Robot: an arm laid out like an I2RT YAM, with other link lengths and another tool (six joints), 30 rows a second.
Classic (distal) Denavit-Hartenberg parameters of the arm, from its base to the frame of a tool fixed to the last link. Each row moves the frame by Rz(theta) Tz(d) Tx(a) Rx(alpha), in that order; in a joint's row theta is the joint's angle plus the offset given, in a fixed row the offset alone. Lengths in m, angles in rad.
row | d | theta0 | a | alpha
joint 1 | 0.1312 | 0 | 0.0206 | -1.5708
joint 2 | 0 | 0 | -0.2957 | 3.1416
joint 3 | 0 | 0.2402 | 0.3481 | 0
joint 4 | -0.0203 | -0.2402 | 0.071 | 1.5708
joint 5 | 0.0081 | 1.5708 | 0 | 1.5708
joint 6 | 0.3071 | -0.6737 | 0.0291 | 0.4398
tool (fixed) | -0.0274 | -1.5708 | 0 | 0
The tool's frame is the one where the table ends.
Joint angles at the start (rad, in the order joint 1, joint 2, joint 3, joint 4, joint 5, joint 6): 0.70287, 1.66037, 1.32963, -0.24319, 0.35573, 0.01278
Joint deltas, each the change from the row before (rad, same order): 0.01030, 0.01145, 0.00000, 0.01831, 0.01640, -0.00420; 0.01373, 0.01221, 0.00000, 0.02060, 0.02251, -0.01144; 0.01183, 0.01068, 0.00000, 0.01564, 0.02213, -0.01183; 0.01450, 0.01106, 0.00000, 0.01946, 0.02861, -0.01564; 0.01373, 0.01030, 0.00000, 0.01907, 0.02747, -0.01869; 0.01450, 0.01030, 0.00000, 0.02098, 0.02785, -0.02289; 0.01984, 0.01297, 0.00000, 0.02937, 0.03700, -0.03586; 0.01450, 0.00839, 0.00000, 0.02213, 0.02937, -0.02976; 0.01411, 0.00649, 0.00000, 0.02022, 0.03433, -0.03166; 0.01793, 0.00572, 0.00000, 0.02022, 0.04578, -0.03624; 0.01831, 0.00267, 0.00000, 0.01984, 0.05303, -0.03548; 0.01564, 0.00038, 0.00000, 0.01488, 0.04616, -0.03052
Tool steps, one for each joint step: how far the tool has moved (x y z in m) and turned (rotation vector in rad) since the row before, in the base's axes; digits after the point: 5 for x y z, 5 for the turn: 0.00094, 0.00445, -0.00118, -0.00575, -0.01198, -0.00138; 0.00044, 0.00526, -0.00045, -0.01307, -0.01693, 0.00035; 0.00016, 0.00361, -0.00082, -0.01535, -0.01421, -0.00123; -0.00001, 0.00396, 0.00056, -0.01861, -0.01973, -0.00248; -0.00015, 0.00377, 0.00095, -0.02033, -0.01999, -0.00119; -0.00044, 0.00438, 0.00159, -0.02258, -0.02204, 0.00074; -0.00112, 0.00632, 0.00308, -0.03288, -0.03129, 0.00310; -0.00102, 0.00401, 0.00339, -0.02646, -0.02499, 0.00097; -0.00122, 0.00212, 0.00456, -0.02956, -0.02637, -0.00380; -0.00259, 0.00123, 0.00611, -0.03644, -0.03055, -0.00934; -0.00326, -0.00093, 0.00857, -0.03541, -0.03329, -0.01695; -0.00356, -0.00150, 0.00806, -0.03034, -0.02736, -0.01625
